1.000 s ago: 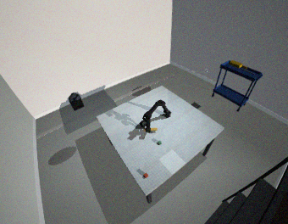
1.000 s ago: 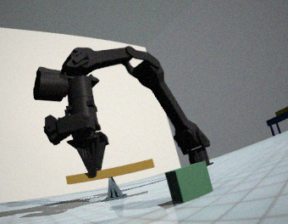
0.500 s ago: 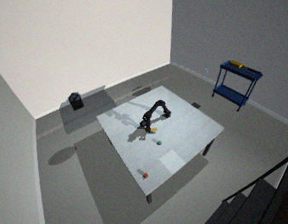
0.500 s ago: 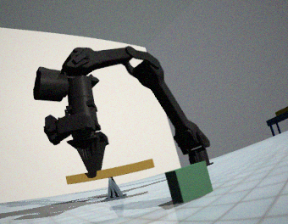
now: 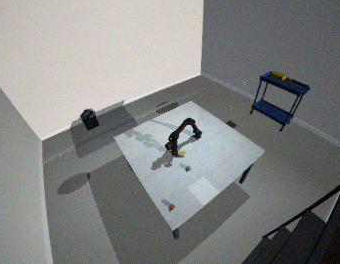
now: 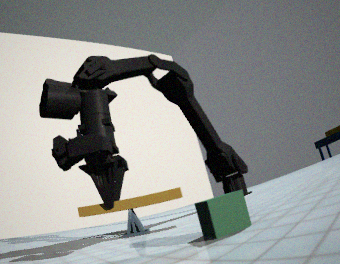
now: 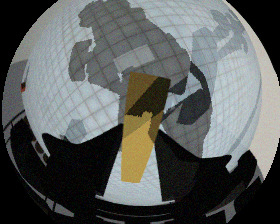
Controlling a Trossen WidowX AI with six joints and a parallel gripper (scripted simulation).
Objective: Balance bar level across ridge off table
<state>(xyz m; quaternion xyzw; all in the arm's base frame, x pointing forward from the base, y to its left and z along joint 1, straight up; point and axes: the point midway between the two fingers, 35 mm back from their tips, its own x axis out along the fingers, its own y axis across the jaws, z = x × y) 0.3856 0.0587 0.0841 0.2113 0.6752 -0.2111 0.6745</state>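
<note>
Right now the yellow bar is 2 cm to the left of my gripper tip and 2 cm behind it. Round my gripper tip: green block 22 cm to the left, 3 cm below; then red object 44 cm to the left, 35 cm ahead, 3 cm below.
</note>
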